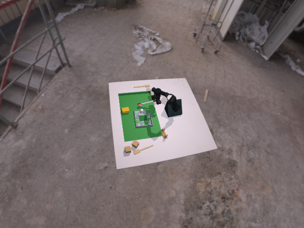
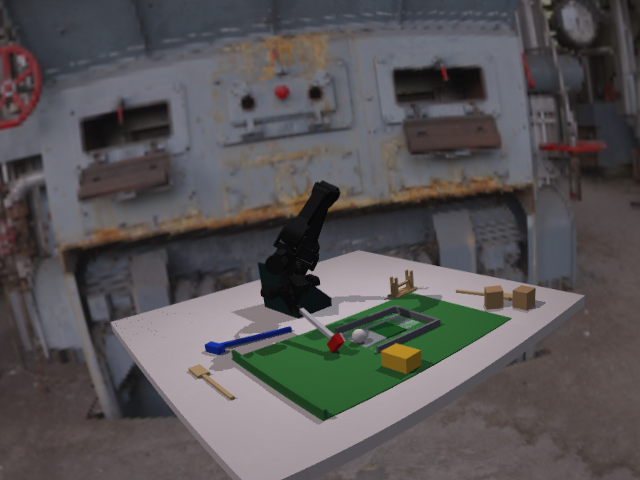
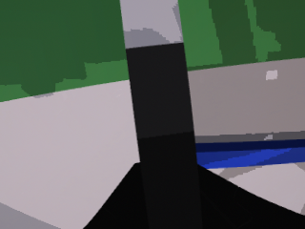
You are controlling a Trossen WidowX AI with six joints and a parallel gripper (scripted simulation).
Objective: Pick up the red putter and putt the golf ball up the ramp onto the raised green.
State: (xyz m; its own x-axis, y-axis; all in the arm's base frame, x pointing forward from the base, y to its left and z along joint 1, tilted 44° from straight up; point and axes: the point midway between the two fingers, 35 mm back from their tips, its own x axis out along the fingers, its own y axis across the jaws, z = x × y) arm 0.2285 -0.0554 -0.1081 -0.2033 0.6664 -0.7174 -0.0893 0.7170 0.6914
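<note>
Now: gripper tip 120 mm short of the red putter, 10 mm to the right of it and 10 mm above it. Round my gripper tip: white golf ball: 210 mm ahead, 110 mm to the left, 50 mm below; green mat: 250 mm ahead, 150 mm to the left, 70 mm below; blue putter: 30 mm behind, 160 mm to the right, 60 mm below.
</note>
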